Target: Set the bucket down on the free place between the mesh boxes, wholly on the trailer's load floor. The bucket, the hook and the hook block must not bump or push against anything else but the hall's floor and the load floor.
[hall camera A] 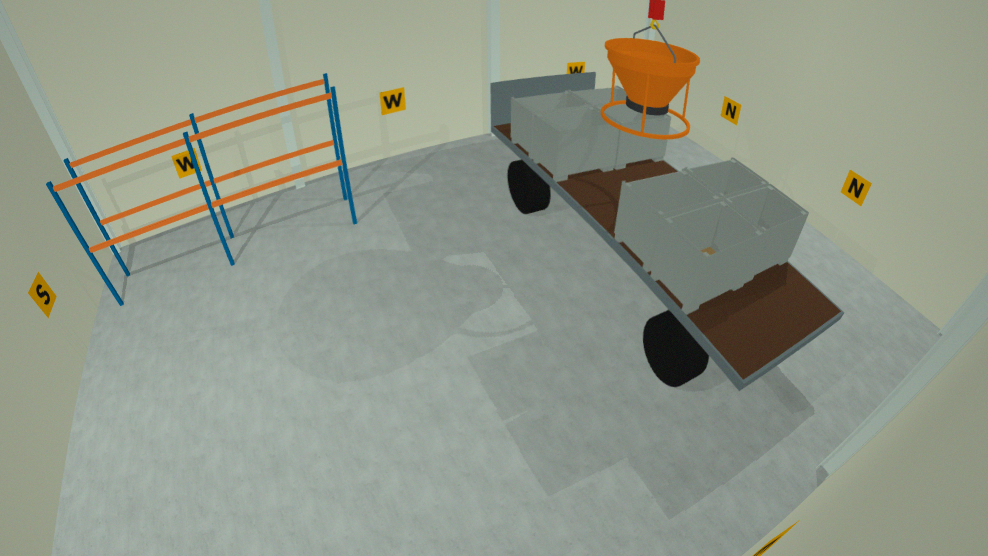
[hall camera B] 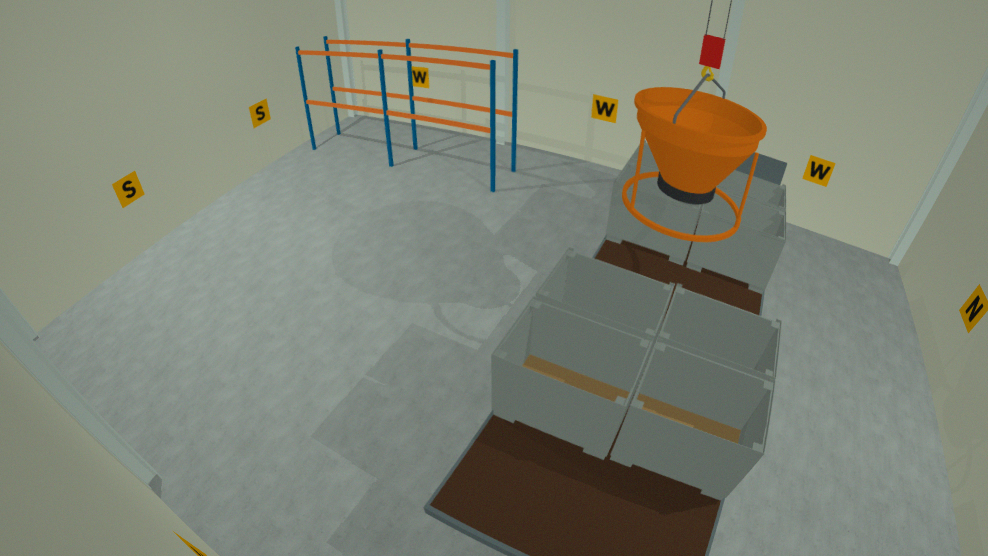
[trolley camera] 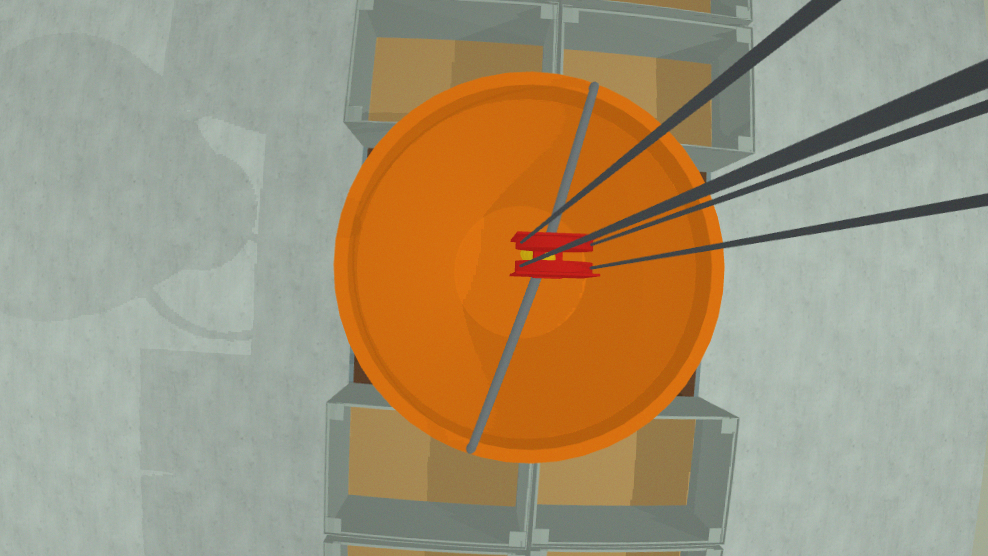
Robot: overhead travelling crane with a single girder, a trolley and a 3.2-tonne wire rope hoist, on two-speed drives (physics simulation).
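Observation:
The orange bucket hangs upright by its bail from the yellow hook, under the red hook block. It is in the air, apart from the boxes. In the trolley view it covers most of the gap in the brown load floor; its rim overlaps both the upper mesh boxes and the lower mesh boxes. Floor strips show at both sides. In hall camera B its foot ring appears before the far boxes.
The near grey boxes stand toward the trailer's open end. A headboard closes its far end. A blue and orange rack stands by the W wall, well apart from the trailer. Several ropes cross the trolley view.

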